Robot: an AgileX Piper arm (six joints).
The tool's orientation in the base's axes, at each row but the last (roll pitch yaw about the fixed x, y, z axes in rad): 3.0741, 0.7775, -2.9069; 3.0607, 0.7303, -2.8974; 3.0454, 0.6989, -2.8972; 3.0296, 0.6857, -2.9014; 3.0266, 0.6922, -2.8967; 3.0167, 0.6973, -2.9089; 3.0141, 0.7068, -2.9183; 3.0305, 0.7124, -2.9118; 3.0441, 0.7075, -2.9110; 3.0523, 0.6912, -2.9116; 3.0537, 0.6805, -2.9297; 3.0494, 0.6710, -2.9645; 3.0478, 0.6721, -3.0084
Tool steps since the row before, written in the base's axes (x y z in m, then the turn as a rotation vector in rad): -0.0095, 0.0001, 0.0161, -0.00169, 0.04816, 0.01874; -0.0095, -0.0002, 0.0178, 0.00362, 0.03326, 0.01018; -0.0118, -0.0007, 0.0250, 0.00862, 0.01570, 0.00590; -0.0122, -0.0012, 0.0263, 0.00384, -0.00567, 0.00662; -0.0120, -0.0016, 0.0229, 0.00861, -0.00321, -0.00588; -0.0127, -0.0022, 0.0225, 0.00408, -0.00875, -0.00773; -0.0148, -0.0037, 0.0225, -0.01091, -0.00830, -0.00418; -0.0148, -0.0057, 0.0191, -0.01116, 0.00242, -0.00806; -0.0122, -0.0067, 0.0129, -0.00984, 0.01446, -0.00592; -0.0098, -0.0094, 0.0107, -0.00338, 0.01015, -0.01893; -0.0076, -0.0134, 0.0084, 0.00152, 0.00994, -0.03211; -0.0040, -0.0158, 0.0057, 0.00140, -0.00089, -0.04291; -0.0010, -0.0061, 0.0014, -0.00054, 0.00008, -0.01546
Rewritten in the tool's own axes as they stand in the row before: -0.0047, 0.0035, -0.0177, -0.01996, 0.04757, -0.00345; -0.0050, 0.0037, -0.0192, -0.01540, 0.03129, 0.00266; -0.0072, 0.0047, -0.0263, -0.01311, 0.01277, 0.00456; -0.0073, 0.0049, -0.0277, -0.00603, -0.00598, -0.00431; -0.0054, 0.0043, -0.0250, -0.00208, -0.00624, 0.00870; -0.0046, 0.0040, -0.0252, 0.00347, -0.01028, 0.00595; -0.0030, 0.0031, -0.0268, 0.01220, -0.00501, -0.00561; -0.0006, 0.0006, -0.0248, 0.01308, 0.00494, -0.00010; 0.0018, -0.0019, -0.0188, 0.00862, 0.01621, 0.00201; 0.0022, -0.0055, -0.0162, 0.01282, 0.00937, 0.01486; 0.0027, -0.0103, -0.0139, 0.01742, 0.00697, 0.02793; 0.0017, -0.0140, -0.0100, 0.02572, -0.00428, 0.03412; 0.0005, -0.0057, -0.0028, 0.01004, -0.00095, 0.01173
